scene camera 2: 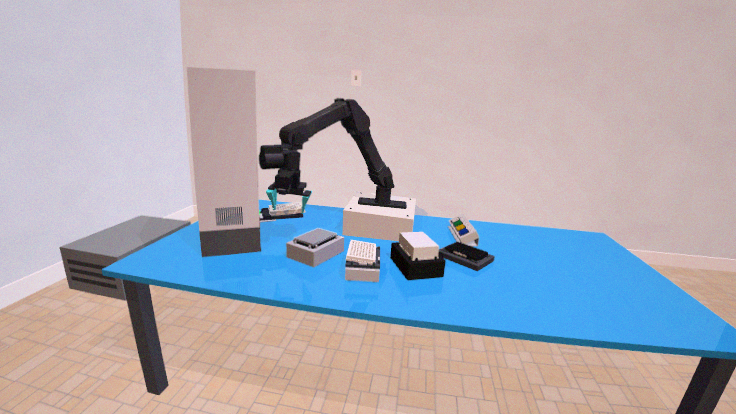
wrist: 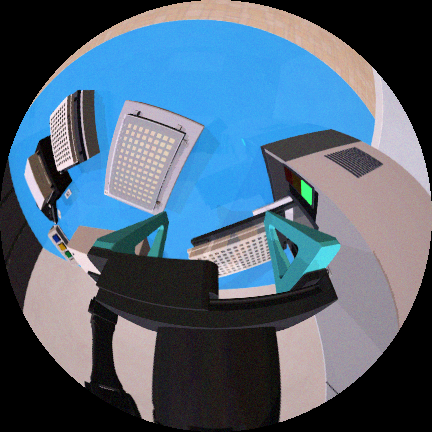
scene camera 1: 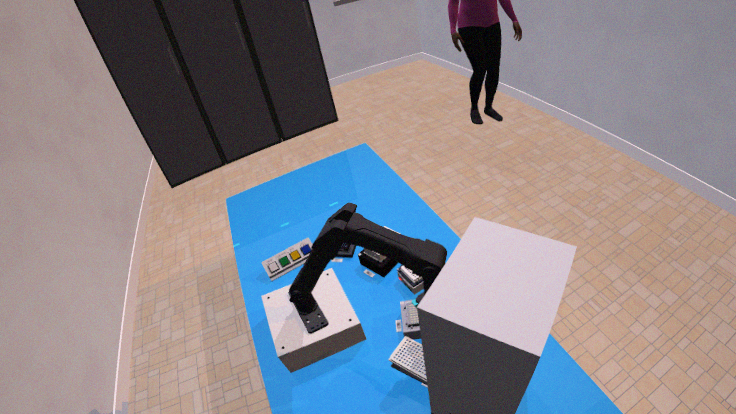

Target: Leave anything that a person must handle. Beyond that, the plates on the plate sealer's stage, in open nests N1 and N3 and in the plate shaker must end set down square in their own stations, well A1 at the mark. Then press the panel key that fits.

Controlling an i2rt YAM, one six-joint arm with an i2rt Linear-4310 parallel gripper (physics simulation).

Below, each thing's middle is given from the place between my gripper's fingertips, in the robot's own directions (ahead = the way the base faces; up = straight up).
Labels:
Right now my hand is 650 mm to the right of the button box (scene camera 1: 291, 258), 260 mm past it and 100 mm above it.

